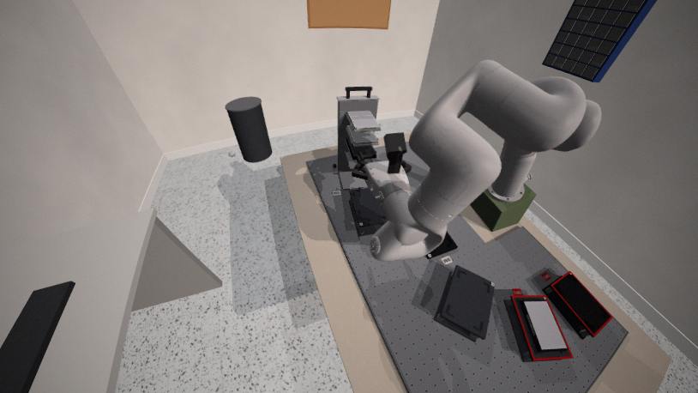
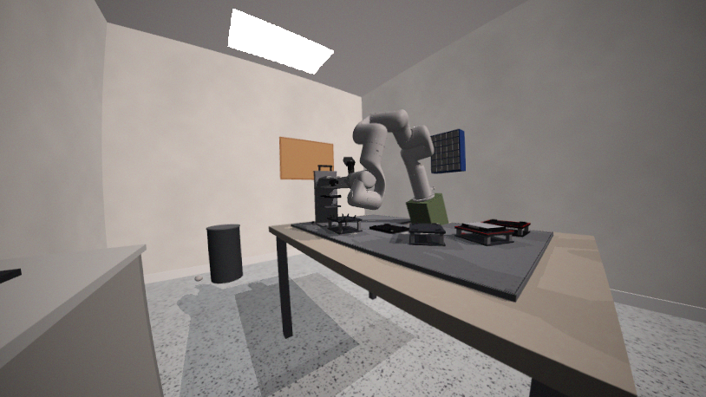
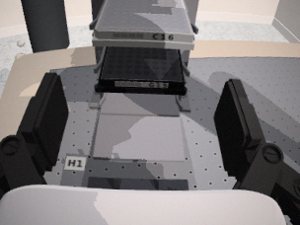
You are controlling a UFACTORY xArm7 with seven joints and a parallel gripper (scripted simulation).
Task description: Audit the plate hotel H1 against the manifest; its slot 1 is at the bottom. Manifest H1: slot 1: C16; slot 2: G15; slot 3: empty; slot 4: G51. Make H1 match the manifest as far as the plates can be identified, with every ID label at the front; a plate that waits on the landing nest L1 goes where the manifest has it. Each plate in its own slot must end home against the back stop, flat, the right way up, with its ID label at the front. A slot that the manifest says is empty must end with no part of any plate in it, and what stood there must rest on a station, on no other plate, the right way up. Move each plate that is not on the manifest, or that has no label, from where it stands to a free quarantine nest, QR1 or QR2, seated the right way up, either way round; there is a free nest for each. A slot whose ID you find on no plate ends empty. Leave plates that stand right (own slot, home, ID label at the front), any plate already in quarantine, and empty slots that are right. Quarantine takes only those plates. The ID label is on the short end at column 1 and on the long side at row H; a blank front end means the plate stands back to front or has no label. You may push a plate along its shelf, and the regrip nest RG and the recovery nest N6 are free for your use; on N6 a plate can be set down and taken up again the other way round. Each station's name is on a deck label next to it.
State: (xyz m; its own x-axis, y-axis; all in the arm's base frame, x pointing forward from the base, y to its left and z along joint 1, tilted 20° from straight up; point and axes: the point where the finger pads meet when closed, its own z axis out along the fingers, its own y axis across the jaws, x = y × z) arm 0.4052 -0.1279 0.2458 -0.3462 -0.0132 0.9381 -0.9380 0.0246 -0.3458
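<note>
The dark plate lies 15 cm to the right of my hand and 7 cm below it. The rest, counted from my hand: red-framed nest: 53 cm behind, 52 cm to the left, 20 cm below; RG label: 24 cm below, 14 cm to the left; H1 deck label: 24 cm below, 10 cm to the right, 10 cm ahead.
</note>
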